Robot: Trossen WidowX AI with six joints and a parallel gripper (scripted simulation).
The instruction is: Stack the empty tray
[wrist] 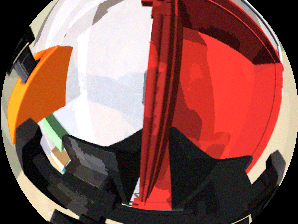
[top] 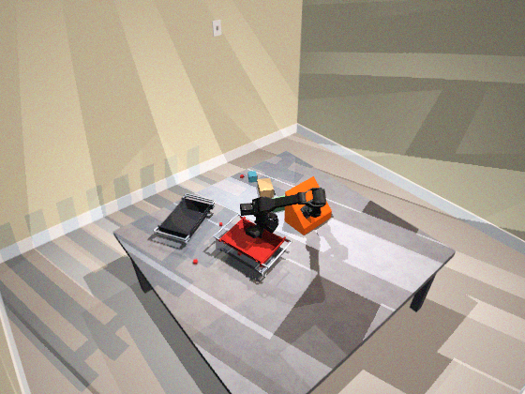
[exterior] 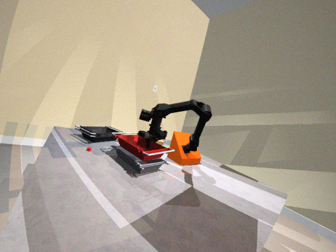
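Right now my gripper tip is 7 cm short of the red tray, 3 cm below it and 1 cm to the right of it. The rest, counted from my gripper tip: green block 31 cm behind, 16 cm to the right, 6 cm below; tan block 35 cm behind, 32 cm to the right, 5 cm below; cyan block 48 cm to the right, 39 cm behind, 6 cm below.
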